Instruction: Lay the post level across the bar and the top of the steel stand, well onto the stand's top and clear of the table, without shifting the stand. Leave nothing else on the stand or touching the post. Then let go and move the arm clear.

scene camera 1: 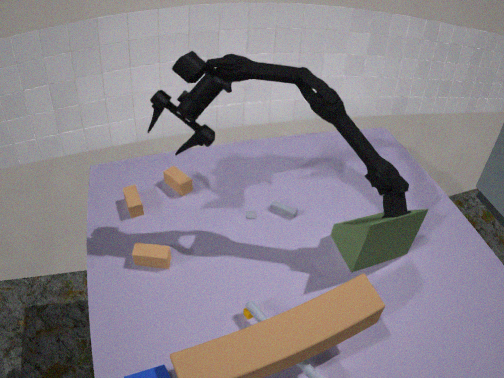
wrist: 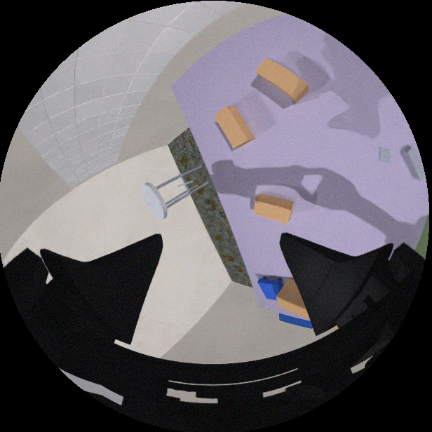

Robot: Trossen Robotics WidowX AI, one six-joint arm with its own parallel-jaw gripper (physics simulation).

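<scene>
My gripper [scene camera 1: 162, 143] [wrist: 222, 240] is open and empty, high above the far left part of the table. A long orange-brown beam [scene camera 1: 280, 332] [wrist: 294, 298] crosses the foreground. A grey rod [scene camera 1: 257, 312] with a yellow piece [scene camera 1: 248, 314] at its end passes beneath it. Three short orange-brown blocks are apart: one [scene camera 1: 178, 180] [wrist: 282, 80] at the back, one [scene camera 1: 133, 201] [wrist: 234, 127] left of it, one [scene camera 1: 152, 255] [wrist: 273, 208] nearer the front. A grey block [scene camera 1: 283, 210] [wrist: 413, 162] and small grey piece [scene camera 1: 251, 215] [wrist: 384, 154] lie mid-table. I cannot tell which are the post, bar and steel stand.
A green wedge-shaped block [scene camera 1: 387, 240] is at the arm's base on the right. A blue piece [scene camera 1: 149, 374] [wrist: 270, 288] is by the beam's left end. In the wrist view, a round stool [wrist: 154, 200] stands on the floor beyond the edge of the lilac table [wrist: 240, 235].
</scene>
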